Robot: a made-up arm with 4 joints.
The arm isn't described. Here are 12 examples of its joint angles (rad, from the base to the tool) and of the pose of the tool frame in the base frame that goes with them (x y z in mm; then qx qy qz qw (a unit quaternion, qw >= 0)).
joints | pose
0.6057 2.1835 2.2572 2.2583 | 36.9 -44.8 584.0 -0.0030 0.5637 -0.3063 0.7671
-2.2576 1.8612 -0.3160 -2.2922 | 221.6 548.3 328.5 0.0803 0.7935 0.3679 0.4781
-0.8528 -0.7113 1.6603 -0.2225 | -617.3 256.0 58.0 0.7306 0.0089 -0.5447 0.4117
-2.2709 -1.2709 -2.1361 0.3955 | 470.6 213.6 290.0 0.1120 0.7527 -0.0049 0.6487
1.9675 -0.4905 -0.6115 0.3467 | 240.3 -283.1 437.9 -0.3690 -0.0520 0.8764 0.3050
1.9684 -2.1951 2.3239 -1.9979 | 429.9 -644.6 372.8 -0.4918 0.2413 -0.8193 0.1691
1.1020 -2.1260 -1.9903 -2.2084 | -401.1 -356.3 165.1 -0.4396 -0.4465 0.4846 0.6103
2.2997 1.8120 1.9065 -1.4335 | 262.1 96.9 385.5 0.2893 0.6140 0.7323 0.0549
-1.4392 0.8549 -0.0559 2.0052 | -442.6 400.9 350.9 -0.4058 0.0876 0.2429 0.8767
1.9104 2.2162 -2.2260 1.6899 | -151.7 -444.5 249.9 -0.3545 -0.4372 0.3746 0.7368
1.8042 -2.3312 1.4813 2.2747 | 495.0 -621.9 486.8 0.4168 0.5976 0.5397 0.4219
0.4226 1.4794 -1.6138 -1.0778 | -386.4 -6.0 276.4 -0.0723 -0.7048 -0.6253 0.3272
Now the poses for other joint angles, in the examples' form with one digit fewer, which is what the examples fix.
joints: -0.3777 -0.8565 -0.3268 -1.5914
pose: -249 -32 269 -0.355 0.252 -0.710 0.553
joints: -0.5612 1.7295 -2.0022 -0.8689
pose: -134 290 275 0.477 0.489 0.713 0.156
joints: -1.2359 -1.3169 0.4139 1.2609
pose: -548 247 276 0.619 0.036 -0.116 0.776
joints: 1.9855 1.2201 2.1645 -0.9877
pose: 214 36 151 0.329 0.699 0.628 0.096
